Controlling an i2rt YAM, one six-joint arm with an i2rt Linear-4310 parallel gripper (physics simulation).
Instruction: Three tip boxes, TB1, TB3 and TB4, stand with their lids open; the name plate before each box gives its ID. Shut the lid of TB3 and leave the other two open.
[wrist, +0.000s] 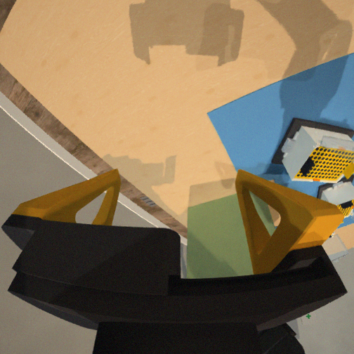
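Note:
My gripper (177, 175) is wide open with nothing between its fingers, over the table's edge region. A tip box (327, 161), pale grey with a yellow perforated top, shows at the right, on a dark base on the blue mat. A second tip box (336, 193) shows partly below it at the right edge, beyond my right finger. Both lie to the right of the gripper, apart from it. Which of them is TB1, TB3 or TB4 cannot be told; no name plate is readable. The third box cannot be made out, and the lids are cut off or unclear.
The blue mat (250, 122) spreads at the right. A green patch (215, 230) lies below and between the fingers, partly hidden by the right one. The wooden table (100, 85) ends in a brown edge running diagonally at left, with grey floor (35, 165) beyond. Arm shadows fall across the table.

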